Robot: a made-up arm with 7 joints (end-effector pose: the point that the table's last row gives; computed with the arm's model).
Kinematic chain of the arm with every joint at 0, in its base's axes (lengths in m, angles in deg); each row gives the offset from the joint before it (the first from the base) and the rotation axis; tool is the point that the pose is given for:
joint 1: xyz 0 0 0.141 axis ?
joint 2: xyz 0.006 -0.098 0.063 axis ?
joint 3: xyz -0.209 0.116 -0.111 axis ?
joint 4: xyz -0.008 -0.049 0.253 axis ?
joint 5: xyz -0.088 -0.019 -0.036 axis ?
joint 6: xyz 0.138 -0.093 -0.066 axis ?
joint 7: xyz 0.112 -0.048 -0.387 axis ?
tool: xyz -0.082 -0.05 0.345
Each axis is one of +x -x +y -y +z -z.
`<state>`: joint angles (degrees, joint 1 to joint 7).
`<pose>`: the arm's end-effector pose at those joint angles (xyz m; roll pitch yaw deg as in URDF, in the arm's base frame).
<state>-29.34 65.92 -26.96 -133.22 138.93 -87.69 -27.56</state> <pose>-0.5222 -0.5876 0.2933 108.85 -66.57 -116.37</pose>
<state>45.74 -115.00 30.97 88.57 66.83 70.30 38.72</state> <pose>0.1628 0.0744 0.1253 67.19 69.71 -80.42</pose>
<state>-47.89 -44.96 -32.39 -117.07 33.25 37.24 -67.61</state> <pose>-0.2441 -0.0312 -0.4327 135.43 -5.51 25.14</pose>
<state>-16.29 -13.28 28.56 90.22 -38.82 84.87 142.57</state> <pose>0.1191 -0.2699 -0.3430 -165.73 18.20 104.33</pose>
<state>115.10 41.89 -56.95 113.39 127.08 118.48 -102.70</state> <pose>0.8763 0.6420 -0.0386 -146.69 -19.50 -77.02</pose>
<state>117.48 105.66 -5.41 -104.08 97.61 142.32 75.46</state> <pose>0.1292 0.1006 0.2816 -69.49 67.19 159.43</pose>
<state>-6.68 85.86 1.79 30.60 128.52 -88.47 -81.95</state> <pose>-0.5436 0.0834 0.5959 -58.69 35.93 99.74</pose>
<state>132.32 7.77 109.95 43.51 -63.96 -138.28 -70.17</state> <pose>-0.2220 -0.0912 -0.3800 157.88 -10.64 143.06</pose>
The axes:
joint 1: -z
joint 2: +x
joint 3: +y
joint 4: -x
joint 5: -z
joint 6: -y
joint 7: -x

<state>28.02 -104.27 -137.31 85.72 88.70 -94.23 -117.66</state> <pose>0.0690 -0.5233 0.2773 89.19 -68.74 45.72</pose>
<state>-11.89 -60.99 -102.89 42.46 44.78 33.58 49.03</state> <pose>-0.3731 -0.2780 0.3199 135.30 -14.16 172.72</pose>
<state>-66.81 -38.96 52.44 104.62 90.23 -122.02 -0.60</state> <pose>-0.1383 -0.0266 0.4825 -43.16 -27.19 -38.56</pose>
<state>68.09 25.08 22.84 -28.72 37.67 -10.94 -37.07</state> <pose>-0.3463 0.3682 -0.0282 83.60 56.84 -77.40</pose>
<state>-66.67 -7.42 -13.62 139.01 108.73 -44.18 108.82</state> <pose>0.2087 -0.2987 0.6918 16.84 -61.09 -133.92</pose>
